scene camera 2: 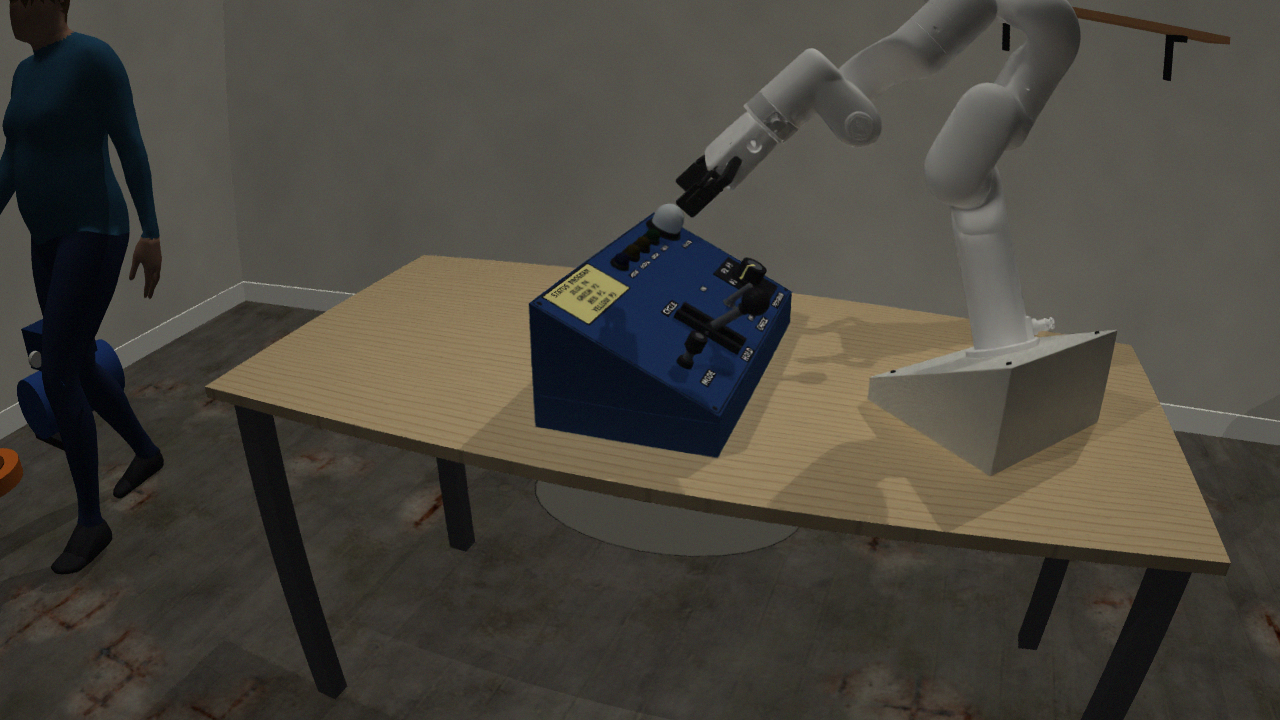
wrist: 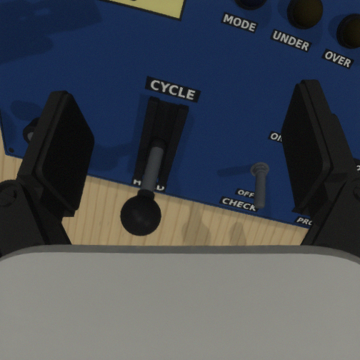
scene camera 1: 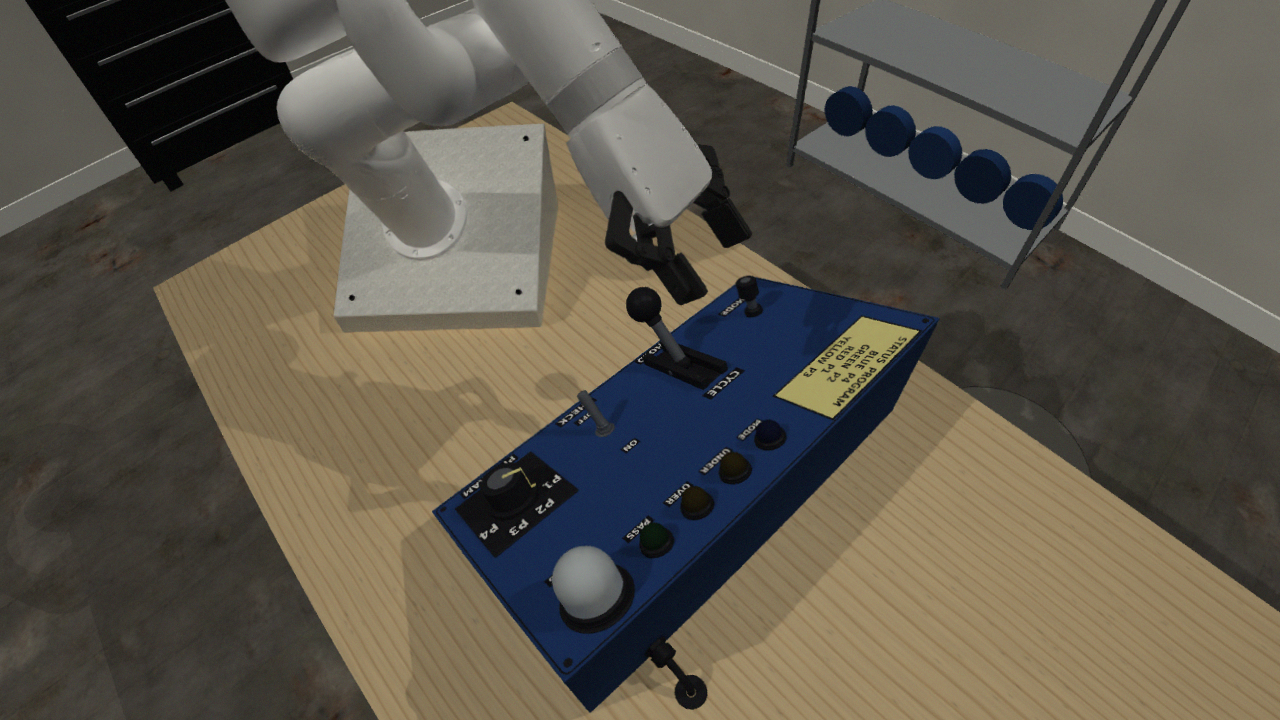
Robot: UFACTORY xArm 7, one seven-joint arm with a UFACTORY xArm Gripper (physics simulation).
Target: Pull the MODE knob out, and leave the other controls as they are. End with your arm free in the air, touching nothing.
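Frame: origin at the arm's base, x left, y back, z up, level; metres.
Seen in the pictures: gripper, fingertip midpoint: (scene camera 2: 683,198) (scene camera 1: 717,269); arm's base, origin of the base link: (scene camera 2: 1003,350) (scene camera 1: 426,220).
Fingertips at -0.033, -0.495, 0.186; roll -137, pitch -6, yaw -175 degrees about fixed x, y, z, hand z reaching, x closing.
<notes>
Offsets run from my fingertips to a thing's top centre, as dx, dy, dz. "*": to the spot under its first point. Level surfaces: height alone.
The MODE knob @(+0.137, +0.029, -0.143) (scene camera 1: 746,287) (scene camera 2: 695,342) is a small black cap on a short stem at one end of the blue control box (scene camera 1: 716,402) (scene camera 2: 617,385). In the wrist view the MODE knob (wrist: 31,131) shows at the left, partly hidden by the left finger. My gripper (scene camera 1: 713,263) (scene camera 2: 687,192) (wrist: 182,109) is open and empty, in the air above the box. In the wrist view the black-balled CYCLE lever @(+0.030, +0.105, -0.116) (wrist: 140,214) (scene camera 1: 643,304) (scene camera 2: 756,298) appears between the fingers, leaning toward HOLD; the knob lies to the left of them.
The grey CHECK toggle @(-0.097, +0.083, -0.151) (scene camera 1: 594,413) (wrist: 260,187) stands beside the lever. The PROGRAM dial @(-0.217, +0.099, -0.150) (scene camera 1: 508,488) and white STATUS dome @(* -0.263, -0.052, -0.073) (scene camera 1: 587,582) (scene camera 2: 667,218) are at the box's other end. Several small lamps line its high side. A person (scene camera 2: 76,161) is beyond the table @(dz -0.281) (scene camera 2: 358,358).
</notes>
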